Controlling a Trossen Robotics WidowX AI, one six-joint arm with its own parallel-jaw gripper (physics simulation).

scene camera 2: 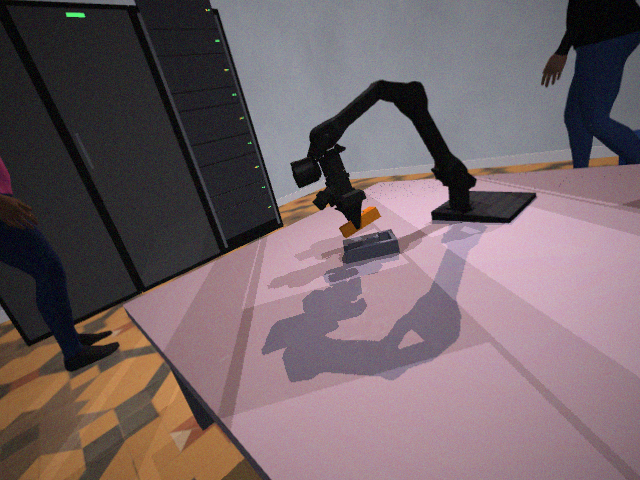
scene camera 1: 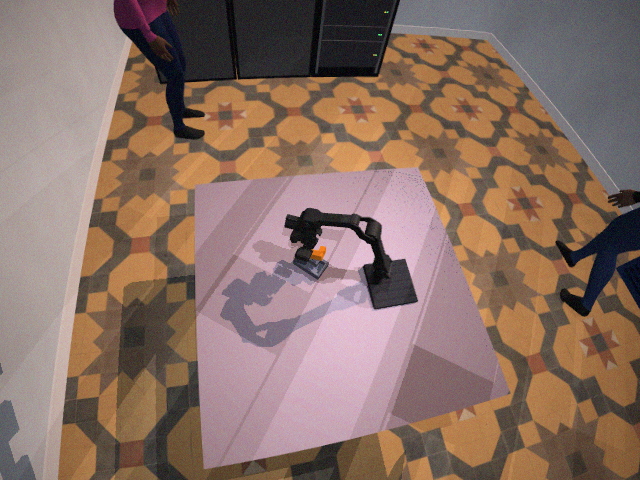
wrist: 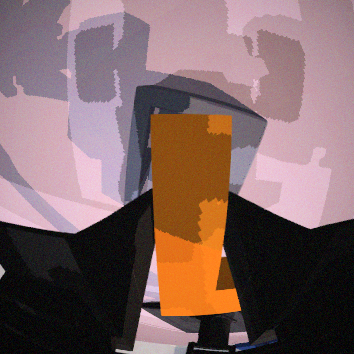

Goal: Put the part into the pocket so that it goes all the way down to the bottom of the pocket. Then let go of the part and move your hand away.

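Seen in the pictures: gripper, fingertip midpoint: [scene camera 2: 356, 228] [wrist: 186, 195]; arm's base, origin of the base link: [scene camera 2: 459, 205] [scene camera 1: 380, 273] [wrist: 216, 318].
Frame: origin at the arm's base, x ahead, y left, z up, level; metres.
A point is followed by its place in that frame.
The orange part [scene camera 1: 318, 253] @(x 0.266, y -0.155, z 0.088 m) [scene camera 2: 368, 215] @(x 0.282, y -0.149, z 0.078 m) [wrist: 190, 170] @(x 0.318, y -0.200, z 0.069 m) is a long block, held between the fingers of my gripper [scene camera 1: 305, 253] @(x 0.301, y -0.181, z 0.050 m) [scene camera 2: 357, 225] @(x 0.301, y -0.181, z 0.050 m) [wrist: 186, 195] @(x 0.301, y -0.181, z 0.050 m), which is shut on it. In scene camera 2 the part is tilted, its left end lower, and it is above the grey block with the pocket [scene camera 1: 315, 273] @(x 0.296, y -0.097, z 0.012 m) [scene camera 2: 370, 253] @(x 0.331, y -0.137, z -0.009 m) [wrist: 249, 131] @(x 0.297, y -0.227, z 0.012 m), apart from it. The block sits on the table with its pocket facing up. In the wrist view the part and the fingers hide much of the pocket; the block's far end and both long sides show beyond the part.
The pink table [scene camera 1: 320, 372] @(x 0.428, y 0.308, z -0.024 m) [scene camera 2: 465, 403] @(x 0.690, y 0.177, z -0.024 m) carries the arm's black base plate [scene camera 1: 395, 294] @(x -0.024, y 0.117, z -0.008 m) [scene camera 2: 496, 204] @(x -0.008, y 0.098, z -0.006 m), to the right of the block. Shadows of the arm fall across the table. Dark cabinets [scene camera 1: 273, 38] [scene camera 2: 98, 129] and two people stand beyond the table.
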